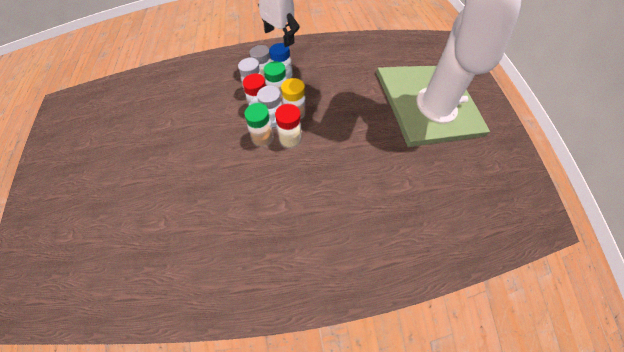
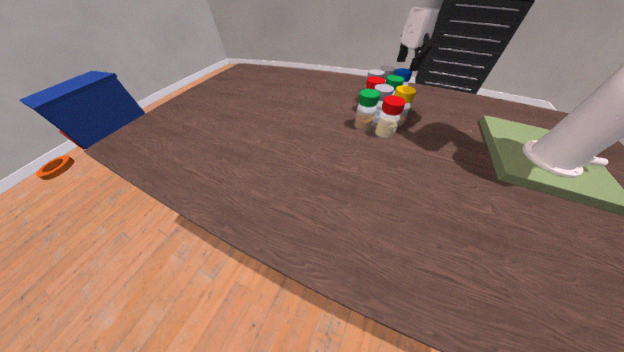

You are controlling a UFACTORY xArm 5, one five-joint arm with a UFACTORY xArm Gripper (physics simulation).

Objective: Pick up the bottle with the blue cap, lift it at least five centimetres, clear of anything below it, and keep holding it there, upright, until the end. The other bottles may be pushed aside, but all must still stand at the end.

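Places are measured from the arm's base along level axes (x back, y right, z up), in centimetres.
Where they show: gripper, fingertip midpoint: [image 1: 279, 38] [image 2: 406, 66]; arm's base, link origin: [image 1: 436, 105] [image 2: 549, 158].
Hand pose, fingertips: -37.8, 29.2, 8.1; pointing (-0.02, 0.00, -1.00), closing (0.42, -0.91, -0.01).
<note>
Things, the pixels of their top centre, and the offset from my fingertips, as dx, dy, dz.
- bottle with the blue cap, top centre: [image 1: 280, 48] [image 2: 404, 70] -0.8, -5.1, +0.1
- grey-capped bottle, top centre: [image 1: 259, 51] [image 2: 388, 68] -6.3, -3.8, -0.2
- green-capped bottle, top centre: [image 1: 274, 68] [image 2: 395, 78] -3.9, -12.3, -0.2
- yellow cap, top centre: [image 1: 292, 86] [image 2: 406, 89] -1.1, -20.0, -0.2
- green cap, top centre: [image 1: 256, 112] [image 2: 369, 93] -10.8, -25.3, -0.2
The bottle with the blue cap [image 1: 280, 53] [image 2: 403, 76] stands upright at the back right of a tight cluster of bottles. My gripper [image 1: 278, 35] [image 2: 409, 60] is open and empty, above and behind the blue cap, its fingertips a little higher than the cap. A grey-capped bottle [image 1: 259, 54] [image 2: 388, 71] stands to the left of the blue-capped one, and a green-capped bottle [image 1: 275, 72] [image 2: 395, 82] stands in front of it. The lower part of the blue-capped bottle is partly hidden by the green-capped one.
Nearer stand bottles with a yellow cap [image 1: 293, 90] [image 2: 405, 94], red caps [image 1: 288, 117] [image 2: 393, 105] and a green cap [image 1: 257, 116] [image 2: 369, 98], all upright. The arm's base is on a green board [image 1: 400, 95] [image 2: 492, 145] at the right. A blue bin [image 2: 90, 107] is beyond the table's left edge.
</note>
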